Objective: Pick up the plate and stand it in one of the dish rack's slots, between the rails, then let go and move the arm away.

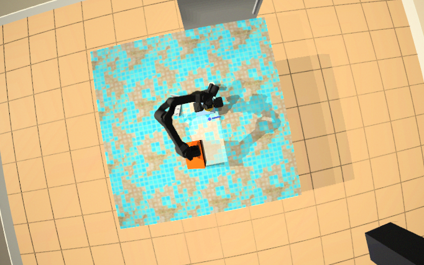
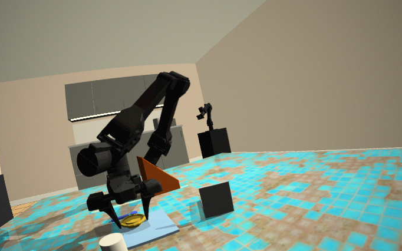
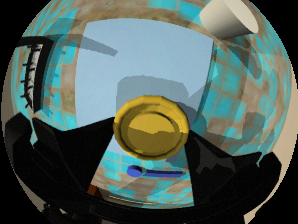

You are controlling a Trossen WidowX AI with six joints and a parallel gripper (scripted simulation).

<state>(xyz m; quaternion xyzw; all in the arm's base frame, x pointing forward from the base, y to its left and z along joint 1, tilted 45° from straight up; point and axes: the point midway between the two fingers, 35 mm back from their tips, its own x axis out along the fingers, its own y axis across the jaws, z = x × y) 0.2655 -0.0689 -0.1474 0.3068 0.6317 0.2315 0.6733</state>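
The light blue mat is 30 mm ahead of my gripper tip and 20 mm to the left of it. Round my gripper tip: blue pen (80 mm behind, 10 mm to the right); then white cylinder (130 mm ahead, 60 mm to the right, 20 mm above); then yellow plate (10 mm above).
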